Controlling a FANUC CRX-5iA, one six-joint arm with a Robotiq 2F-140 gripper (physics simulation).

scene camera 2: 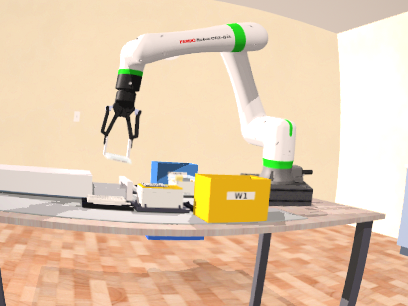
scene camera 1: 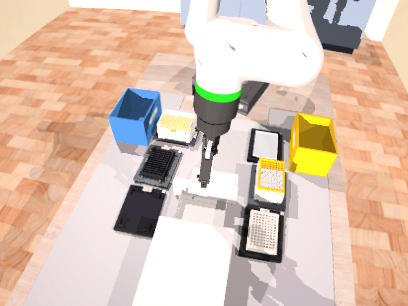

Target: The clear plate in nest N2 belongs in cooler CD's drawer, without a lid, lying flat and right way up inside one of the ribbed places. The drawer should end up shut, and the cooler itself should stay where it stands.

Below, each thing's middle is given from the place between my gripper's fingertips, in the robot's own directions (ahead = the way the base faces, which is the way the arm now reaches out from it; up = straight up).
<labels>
My hand is 60 mm short of the drawer (scene camera 1: 191,207) and 110 mm above it. The rest, counted from my hand: white plate (scene camera 1: 262,237) (40 mm ahead, 190 mm to the left, 130 mm below); then clear plate (scene camera 1: 224,185) (20 mm to the left); then yellow-topped tip box (scene camera 1: 269,186) (130 mm behind, 180 mm to the left, 100 mm below).
</labels>
